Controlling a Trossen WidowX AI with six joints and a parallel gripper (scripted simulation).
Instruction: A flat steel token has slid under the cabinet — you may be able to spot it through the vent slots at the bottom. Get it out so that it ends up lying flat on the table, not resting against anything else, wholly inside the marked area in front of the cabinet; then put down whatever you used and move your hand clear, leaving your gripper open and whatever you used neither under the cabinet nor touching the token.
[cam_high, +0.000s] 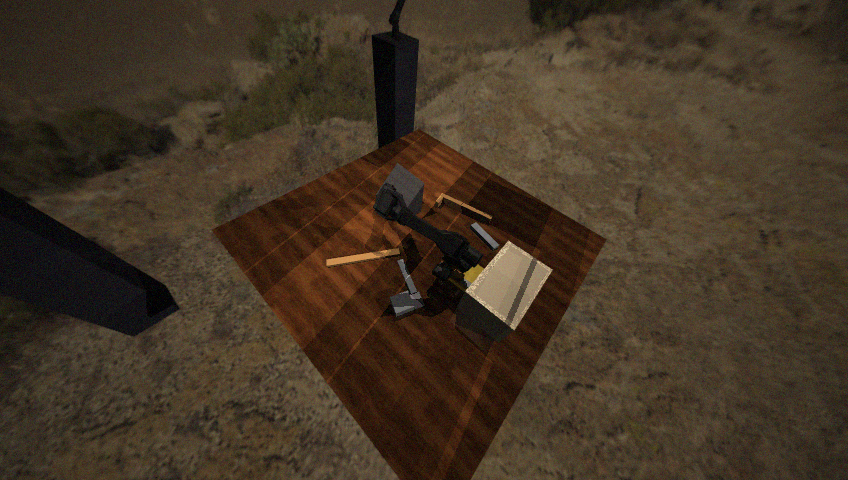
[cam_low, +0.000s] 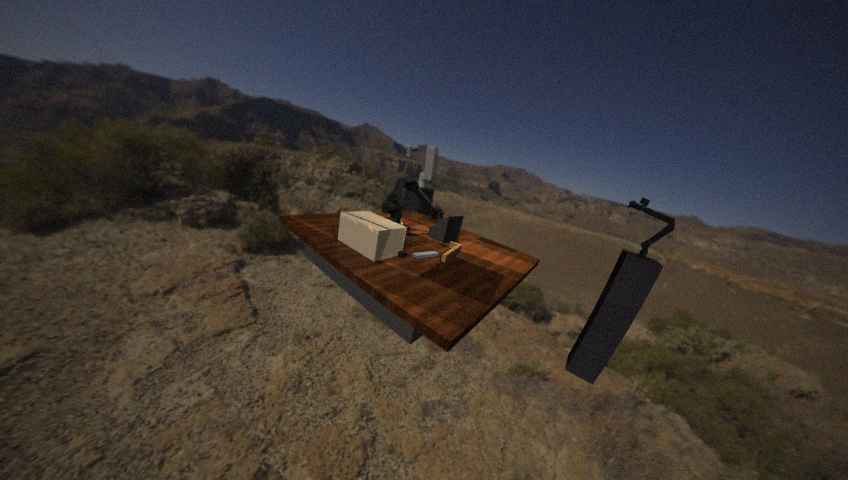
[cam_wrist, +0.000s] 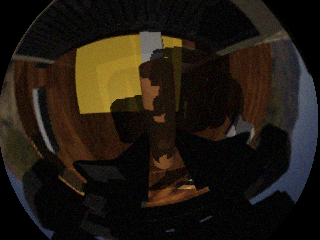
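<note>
My gripper tip is 16 cm to the left of the grey scraper and 5 cm past it. Round my gripper tip: steel token (22 cm ahead, 6 cm to the left); grey block (24 cm to the right, 3 cm behind, 1 cm above); grey bar (27 cm to the left, 1 cm ahead).
</note>
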